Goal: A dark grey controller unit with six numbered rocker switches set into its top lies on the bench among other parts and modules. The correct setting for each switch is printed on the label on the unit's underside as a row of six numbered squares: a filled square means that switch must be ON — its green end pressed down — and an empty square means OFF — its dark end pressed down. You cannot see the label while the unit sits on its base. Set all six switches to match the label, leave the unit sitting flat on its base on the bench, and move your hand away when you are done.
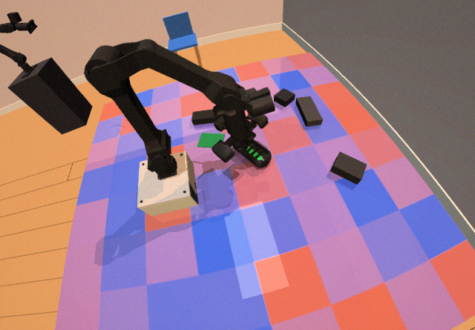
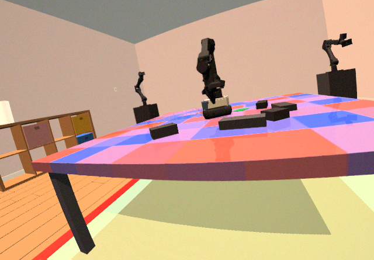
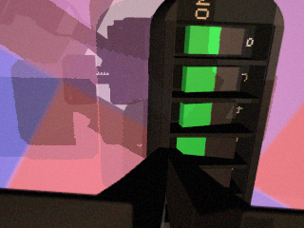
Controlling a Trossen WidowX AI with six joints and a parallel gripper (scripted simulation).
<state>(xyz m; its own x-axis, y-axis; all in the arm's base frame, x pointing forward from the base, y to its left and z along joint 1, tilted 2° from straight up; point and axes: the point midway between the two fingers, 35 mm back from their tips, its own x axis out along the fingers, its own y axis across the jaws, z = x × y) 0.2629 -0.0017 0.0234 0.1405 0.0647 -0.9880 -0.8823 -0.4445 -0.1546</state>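
Now: the flat green square 140 mm to the left of my gripper tip, 110 mm behind it and 70 mm below it. Also, from my gripper tip: small cube (260 mm ahead, 250 mm to the left, 50 mm below).
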